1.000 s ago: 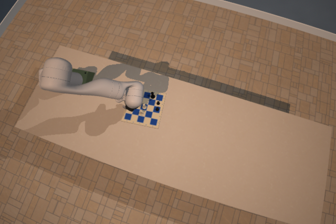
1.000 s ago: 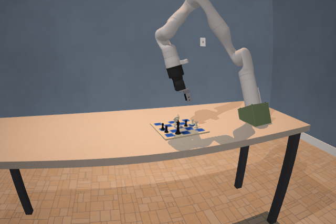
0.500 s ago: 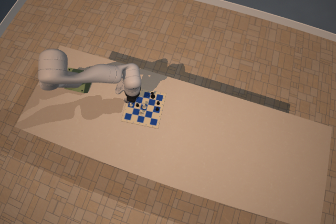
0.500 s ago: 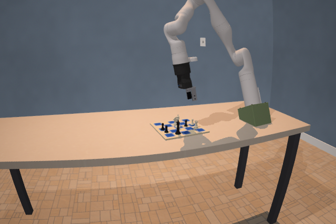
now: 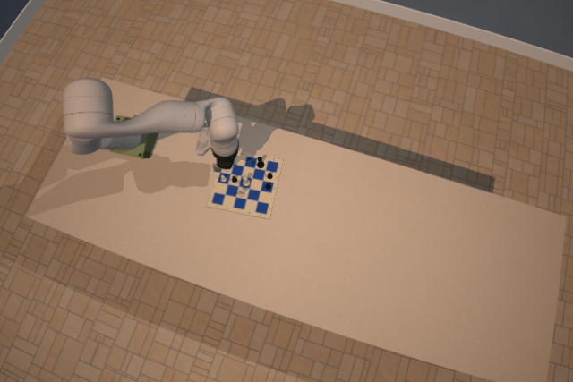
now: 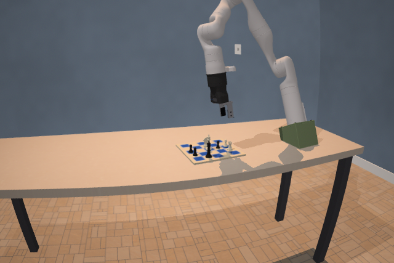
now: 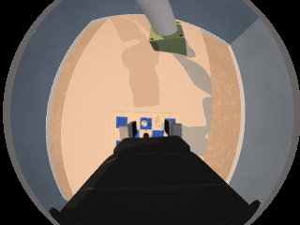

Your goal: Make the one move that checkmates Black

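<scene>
Now: the blue-and-cream chessboard 7 cm ahead of my hand and 15 cm below it.
</scene>
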